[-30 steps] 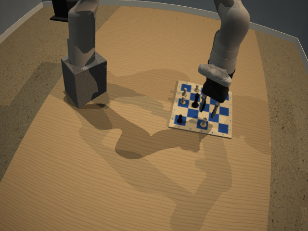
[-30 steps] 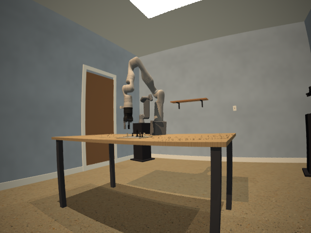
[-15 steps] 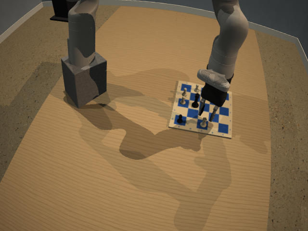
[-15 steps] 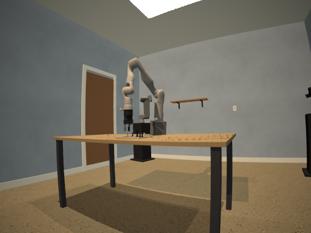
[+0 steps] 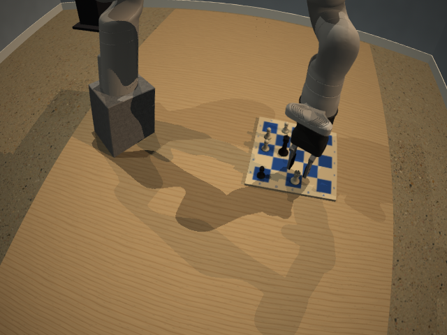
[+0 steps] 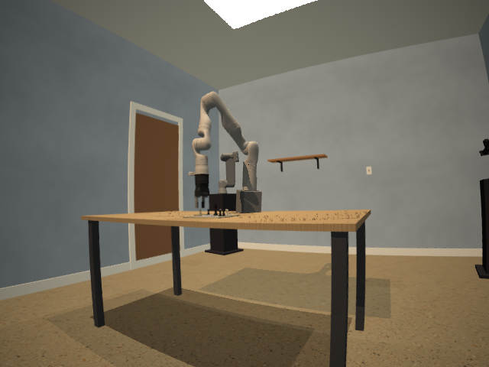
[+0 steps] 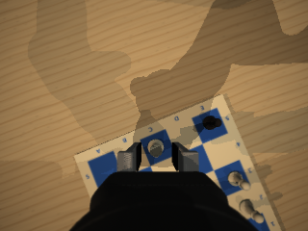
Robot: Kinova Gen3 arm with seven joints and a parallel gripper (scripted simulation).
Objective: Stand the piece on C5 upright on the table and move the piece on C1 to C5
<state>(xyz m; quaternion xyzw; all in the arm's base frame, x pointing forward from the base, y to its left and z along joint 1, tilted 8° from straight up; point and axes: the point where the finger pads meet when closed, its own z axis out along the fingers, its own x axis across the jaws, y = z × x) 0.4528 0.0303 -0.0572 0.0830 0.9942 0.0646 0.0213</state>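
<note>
Right now my hand is 4 cm above the white rook. From my hand the other things lie so: chessboard: 2 cm behind, 8 cm to the left, 6 cm below; tall black piece: 5 cm behind, 7 cm to the left, 3 cm below.
</note>
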